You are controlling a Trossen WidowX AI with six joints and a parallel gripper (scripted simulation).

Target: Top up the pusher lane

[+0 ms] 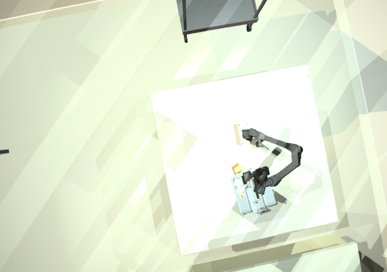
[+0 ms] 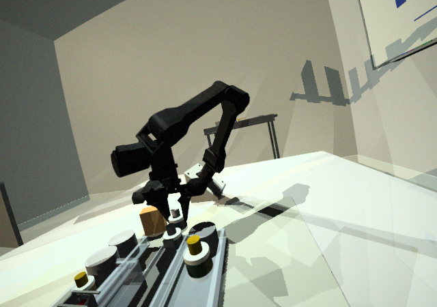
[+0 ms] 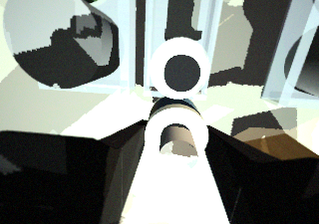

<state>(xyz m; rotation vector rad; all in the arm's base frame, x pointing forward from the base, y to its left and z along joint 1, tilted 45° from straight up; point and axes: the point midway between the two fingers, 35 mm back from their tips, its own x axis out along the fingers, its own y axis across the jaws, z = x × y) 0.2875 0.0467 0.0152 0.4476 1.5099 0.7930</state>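
The orange box is 11 cm to the right of my gripper tip, 3 cm behind it and 1 cm below it. From my gripper tip the other things lie so: red mark (23 cm ahead, 2 cm above, 1 cm to the left).
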